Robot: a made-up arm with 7 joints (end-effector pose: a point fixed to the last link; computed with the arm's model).
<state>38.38 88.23 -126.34 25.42 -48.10 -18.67 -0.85</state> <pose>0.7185 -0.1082 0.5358 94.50 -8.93 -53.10</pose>
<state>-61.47 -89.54 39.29 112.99 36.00 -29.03 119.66</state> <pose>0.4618 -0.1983 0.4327 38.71 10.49 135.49</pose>
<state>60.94 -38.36 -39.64 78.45 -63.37 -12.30 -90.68</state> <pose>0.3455 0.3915 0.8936 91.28 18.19 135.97</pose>
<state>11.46 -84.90 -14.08 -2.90 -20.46 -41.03 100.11</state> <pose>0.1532 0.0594 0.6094 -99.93 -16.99 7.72</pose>
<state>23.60 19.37 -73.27 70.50 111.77 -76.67 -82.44</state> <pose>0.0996 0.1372 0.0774 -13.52 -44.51 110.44</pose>
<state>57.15 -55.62 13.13 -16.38 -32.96 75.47 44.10</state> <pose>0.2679 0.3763 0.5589 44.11 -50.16 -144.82</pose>
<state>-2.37 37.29 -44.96 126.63 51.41 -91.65 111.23</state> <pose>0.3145 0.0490 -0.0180 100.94 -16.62 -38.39</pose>
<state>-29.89 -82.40 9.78 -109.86 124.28 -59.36 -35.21</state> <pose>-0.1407 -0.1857 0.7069 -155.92 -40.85 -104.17</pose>
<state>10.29 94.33 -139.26 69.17 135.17 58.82 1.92</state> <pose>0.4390 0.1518 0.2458 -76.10 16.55 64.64</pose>
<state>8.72 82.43 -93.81 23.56 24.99 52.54 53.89</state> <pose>0.4091 -0.0906 0.1324 129.25 42.50 -18.82</pose>
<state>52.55 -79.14 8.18 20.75 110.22 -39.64 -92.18</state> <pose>0.4554 0.1840 -0.0847 -70.84 -15.88 -50.07</pose>
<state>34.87 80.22 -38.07 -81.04 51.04 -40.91 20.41</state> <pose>0.7280 0.1968 0.0019 -15.45 57.58 53.16</pose>
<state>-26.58 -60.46 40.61 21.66 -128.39 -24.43 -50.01</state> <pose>0.1873 -0.3403 0.7468 64.97 -40.96 149.01</pose>
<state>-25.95 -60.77 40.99 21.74 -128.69 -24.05 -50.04</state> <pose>0.1898 -0.3398 0.7454 64.68 -40.61 149.75</pose>
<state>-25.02 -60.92 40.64 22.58 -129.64 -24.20 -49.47</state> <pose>0.1984 -0.3466 0.7369 62.53 -41.08 152.75</pose>
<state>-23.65 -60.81 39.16 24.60 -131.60 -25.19 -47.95</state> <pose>0.2168 -0.3632 0.7169 57.28 -42.53 159.52</pose>
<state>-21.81 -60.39 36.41 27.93 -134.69 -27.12 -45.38</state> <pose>0.2470 -0.3866 0.6825 48.07 -44.09 170.97</pose>
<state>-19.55 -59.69 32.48 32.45 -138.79 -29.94 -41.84</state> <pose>0.2881 -0.4089 0.6337 35.32 -43.91 -173.33</pose>
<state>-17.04 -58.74 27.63 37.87 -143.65 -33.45 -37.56</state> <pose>0.3362 -0.4218 0.5740 21.75 -40.28 -156.26</pose>
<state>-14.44 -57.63 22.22 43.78 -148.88 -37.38 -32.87</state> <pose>0.3854 -0.4202 0.5106 10.87 -33.12 -141.46</pose>
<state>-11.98 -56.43 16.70 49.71 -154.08 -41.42 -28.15</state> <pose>0.4299 -0.4051 0.4517 4.09 -23.94 -130.48</pose>
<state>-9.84 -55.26 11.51 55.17 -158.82 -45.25 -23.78</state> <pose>0.4659 -0.3824 0.4033 0.79 -14.67 -122.93</pose>
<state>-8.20 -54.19 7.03 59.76 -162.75 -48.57 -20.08</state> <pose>0.4916 -0.3593 0.3678 -0.25 -6.72 -118.00</pose>
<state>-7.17 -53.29 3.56 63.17 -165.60 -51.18 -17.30</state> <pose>0.5069 -0.3415 0.3444 -0.16 -0.91 -115.06</pose>
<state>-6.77 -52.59 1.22 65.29 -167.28 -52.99 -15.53</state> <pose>0.5130 -0.3319 0.3313 0.21 2.57 -113.73</pose>
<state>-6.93 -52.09 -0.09 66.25 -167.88 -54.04 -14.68</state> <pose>0.5117 -0.3301 0.3257 0.41 4.02 -113.68</pose>
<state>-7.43 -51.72 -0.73 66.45 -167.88 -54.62 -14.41</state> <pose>0.5061 -0.3330 0.3243 0.36 4.27 -114.32</pose>
